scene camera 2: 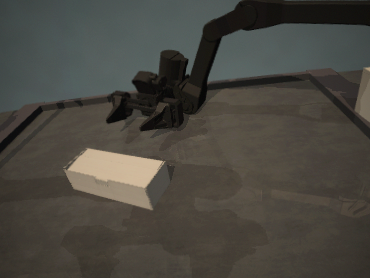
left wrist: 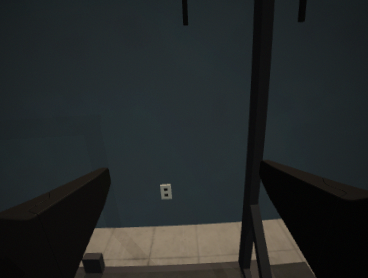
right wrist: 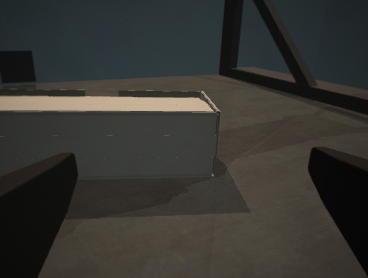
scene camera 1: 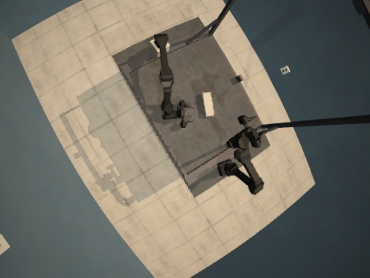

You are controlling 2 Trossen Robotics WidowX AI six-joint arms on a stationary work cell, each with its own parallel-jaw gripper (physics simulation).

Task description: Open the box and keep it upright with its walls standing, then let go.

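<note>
A closed white rectangular box [scene camera 1: 208, 104] [scene camera 2: 117, 170] [right wrist: 110, 140] stands upright on the dark table [scene camera 1: 175, 82] [scene camera 2: 280, 150]. Its lid lies flat on top, and a small tab shows at the lid's edge on the side facing scene camera 2. My right gripper [scene camera 1: 191, 114] [scene camera 2: 126, 125] [right wrist: 194, 161] is open and empty, low over the table beside the box's back side, apart from it. In the right wrist view one end of the box reaches between the fingers' lines of sight. My left gripper [scene camera 1: 259, 126] [left wrist: 185, 171] is open and empty near the table's edge, away from the box, facing the wall.
A small dark block [scene camera 1: 239, 78] [left wrist: 93, 262] [right wrist: 17, 66] stands at the table's edge. Dark frame posts [scene camera 1: 320, 121] [left wrist: 257, 125] [right wrist: 231, 40] rise at the table's corners, one close to my left gripper. A raised rim [scene camera 2: 260, 79] runs along the table's edge.
</note>
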